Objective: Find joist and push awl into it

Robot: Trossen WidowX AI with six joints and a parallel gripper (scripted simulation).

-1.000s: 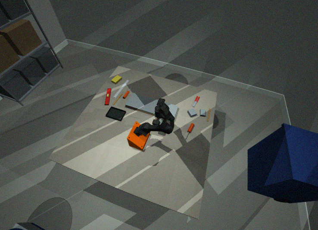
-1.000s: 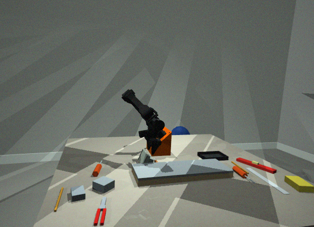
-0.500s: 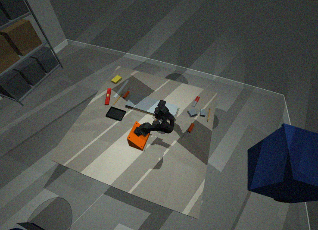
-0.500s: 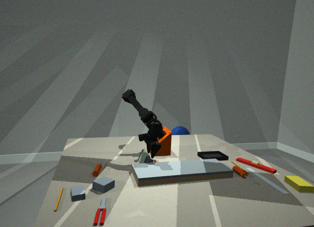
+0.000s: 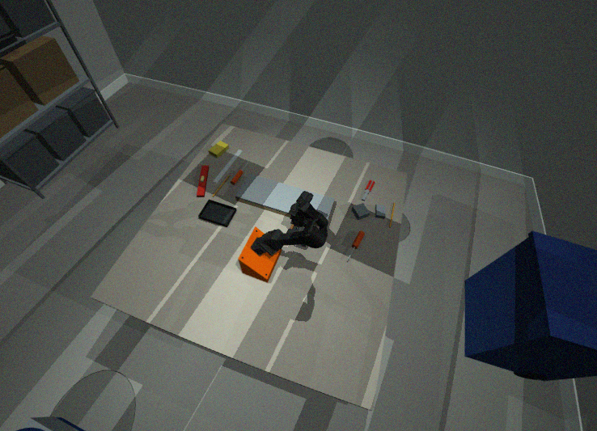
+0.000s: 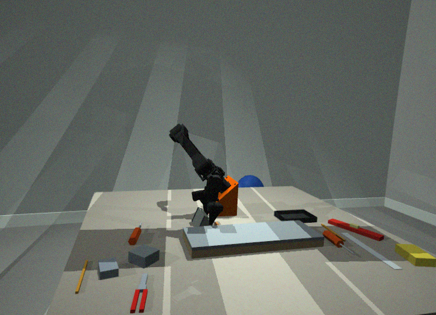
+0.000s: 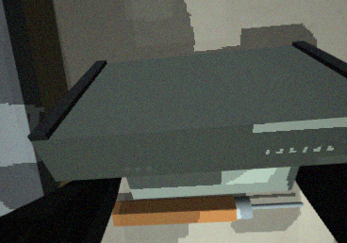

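My gripper tip is now 4 cm to the right of the awl, 2 cm past it and 2 cm above it. The rest, counted from my gripper tip: ruler: 59 cm to the left, 25 cm ahead, 3 cm below; stud finder: 1 cm below, 1 cm ahead; black tray: 44 cm to the left, 8 cm behind, 2 cm below.
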